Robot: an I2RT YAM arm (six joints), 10 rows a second.
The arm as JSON. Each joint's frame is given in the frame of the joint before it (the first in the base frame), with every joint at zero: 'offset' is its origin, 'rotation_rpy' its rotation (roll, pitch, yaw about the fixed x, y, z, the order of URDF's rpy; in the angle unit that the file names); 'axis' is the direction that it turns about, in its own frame. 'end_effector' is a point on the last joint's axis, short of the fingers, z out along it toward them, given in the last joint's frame.
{
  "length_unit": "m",
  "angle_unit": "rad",
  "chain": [
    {
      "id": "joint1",
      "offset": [
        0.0,
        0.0,
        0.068
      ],
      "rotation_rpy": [
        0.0,
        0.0,
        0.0
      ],
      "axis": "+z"
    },
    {
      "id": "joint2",
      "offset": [
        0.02,
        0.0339,
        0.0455
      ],
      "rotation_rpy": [
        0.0,
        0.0,
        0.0
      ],
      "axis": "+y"
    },
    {
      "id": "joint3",
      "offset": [
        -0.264,
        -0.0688,
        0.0
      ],
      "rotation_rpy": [
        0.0,
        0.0,
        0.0
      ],
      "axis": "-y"
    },
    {
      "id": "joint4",
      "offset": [
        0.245,
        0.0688,
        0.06
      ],
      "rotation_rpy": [
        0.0,
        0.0,
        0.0
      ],
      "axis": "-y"
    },
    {
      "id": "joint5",
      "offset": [
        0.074,
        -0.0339,
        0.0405
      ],
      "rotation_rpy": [
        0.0,
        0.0,
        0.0
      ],
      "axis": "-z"
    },
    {
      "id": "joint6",
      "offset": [
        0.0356,
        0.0,
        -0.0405
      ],
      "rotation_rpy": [
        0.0,
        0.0,
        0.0
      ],
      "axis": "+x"
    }
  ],
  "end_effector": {
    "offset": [
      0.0,
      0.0,
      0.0
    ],
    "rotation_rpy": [
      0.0,
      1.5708,
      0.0
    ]
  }
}
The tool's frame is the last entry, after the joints.
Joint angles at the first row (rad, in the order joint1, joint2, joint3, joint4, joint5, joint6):
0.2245 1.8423 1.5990 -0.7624 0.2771 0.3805
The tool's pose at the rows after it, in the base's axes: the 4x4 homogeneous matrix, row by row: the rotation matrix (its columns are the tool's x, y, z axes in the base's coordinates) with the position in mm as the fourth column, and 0 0 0 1 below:
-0.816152, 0.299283, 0.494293, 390.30; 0.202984, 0.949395, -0.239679, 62.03; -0.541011, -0.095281, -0.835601, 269.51; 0, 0, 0, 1
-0.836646, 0.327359, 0.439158, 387.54; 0.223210, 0.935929, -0.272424, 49.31; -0.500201, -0.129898, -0.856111, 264.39; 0, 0, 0, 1
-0.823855, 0.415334, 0.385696, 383.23; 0.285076, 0.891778, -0.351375, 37.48; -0.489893, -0.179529, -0.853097, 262.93; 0, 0, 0, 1
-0.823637, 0.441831, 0.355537, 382.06; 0.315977, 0.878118, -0.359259, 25.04; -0.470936, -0.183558, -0.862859, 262.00; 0, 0, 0, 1
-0.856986, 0.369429, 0.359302, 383.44; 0.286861, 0.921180, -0.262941, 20.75; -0.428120, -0.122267, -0.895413, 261.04; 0, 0, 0, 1
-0.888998, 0.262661, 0.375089, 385.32; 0.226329, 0.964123, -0.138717, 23.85; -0.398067, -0.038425, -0.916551, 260.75; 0, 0, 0, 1
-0.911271, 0.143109, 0.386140, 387.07; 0.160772, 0.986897, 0.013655, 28.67; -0.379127, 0.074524, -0.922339, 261.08; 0, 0, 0, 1
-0.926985, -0.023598, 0.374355, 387.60; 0.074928, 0.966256, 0.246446, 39.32; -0.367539, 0.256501, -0.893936, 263.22; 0, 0, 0, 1
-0.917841, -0.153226, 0.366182, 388.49; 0.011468, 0.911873, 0.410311, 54.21; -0.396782, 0.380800, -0.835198, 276.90; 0, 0, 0, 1
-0.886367, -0.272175, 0.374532, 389.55; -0.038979, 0.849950, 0.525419, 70.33; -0.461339, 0.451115, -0.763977, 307.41; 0, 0, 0, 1
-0.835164, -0.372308, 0.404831, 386.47; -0.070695, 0.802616, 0.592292, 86.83; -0.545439, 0.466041, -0.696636, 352.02; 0, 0, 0, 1
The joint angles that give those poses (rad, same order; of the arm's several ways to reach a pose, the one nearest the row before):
0.1871 1.8492 1.5986 -0.8345 0.3336 0.3809
0.1574 1.8534 1.5940 -0.8829 0.3447 0.3828
0.1345 1.8534 1.5940 -0.9371 0.4114 0.4431
0.1021 1.8534 1.5940 -0.9592 0.4046 0.4481
0.0811 1.8534 1.5940 -0.9516 0.2955 0.3805
0.0772 1.8534 1.5940 -0.9340 0.1680 0.3031
0.0754 1.8534 1.5940 -0.9150 0.0155 0.2310
0.0814 1.8530 1.5959 -0.8993 -0.2169 0.1543
0.1051 1.8507 1.6340 -0.9005 -0.3786 0.1162
0.1364 1.8484 1.7325 -0.9299 -0.4889 0.0929
0.1749 1.8473 1.8858 -0.9852 -0.5385 0.0883

